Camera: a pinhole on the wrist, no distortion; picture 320 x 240 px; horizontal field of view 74.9 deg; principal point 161.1 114.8 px. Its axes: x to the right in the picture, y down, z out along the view. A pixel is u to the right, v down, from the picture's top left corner.
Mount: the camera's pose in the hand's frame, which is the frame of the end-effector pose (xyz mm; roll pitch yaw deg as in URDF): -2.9 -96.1 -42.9 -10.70 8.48 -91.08
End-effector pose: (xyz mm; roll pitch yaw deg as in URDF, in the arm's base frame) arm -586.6 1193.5 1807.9 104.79 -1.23 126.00
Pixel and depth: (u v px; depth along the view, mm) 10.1 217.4 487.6
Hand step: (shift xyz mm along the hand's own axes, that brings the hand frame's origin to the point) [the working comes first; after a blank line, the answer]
In the camera's frame: -352.5 239.5 487.6

328.3 182.2 439.0
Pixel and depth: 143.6 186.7 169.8
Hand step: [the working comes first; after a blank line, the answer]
In the camera's frame: -14.2 58.4 169.8

85.9 -106.7 113.5
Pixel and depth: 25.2 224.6 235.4
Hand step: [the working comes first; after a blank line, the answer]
In the camera's frame: -153.1 123.7 235.4

164.6 21.5 185.7
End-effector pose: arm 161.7 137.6 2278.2 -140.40 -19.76 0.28
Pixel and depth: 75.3 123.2 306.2
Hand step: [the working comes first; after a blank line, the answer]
In the camera's frame: -125.8 12.3 306.2

67.6 -17.1 271.0
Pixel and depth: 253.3 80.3 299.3
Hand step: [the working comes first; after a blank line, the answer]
In the camera's frame: 132.1 -49.4 299.3

0.8 -271.6 237.6
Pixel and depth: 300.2 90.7 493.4
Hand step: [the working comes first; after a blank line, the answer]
In the camera's frame: 328.6 -56.9 493.4

25.3 -494.7 398.6
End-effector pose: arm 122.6 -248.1 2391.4 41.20 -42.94 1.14
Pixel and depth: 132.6 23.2 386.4
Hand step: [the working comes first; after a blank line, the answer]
In the camera's frame: -52.7 -169.4 386.4

-97.8 -102.8 371.5
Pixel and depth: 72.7 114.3 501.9
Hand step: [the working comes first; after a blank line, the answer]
In the camera's frame: -212.4 -1.2 501.9

91.7 39.5 476.4
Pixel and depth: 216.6 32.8 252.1
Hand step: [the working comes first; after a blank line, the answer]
In the camera's frame: 67.0 -99.0 252.1

-55.3 -200.6 210.4
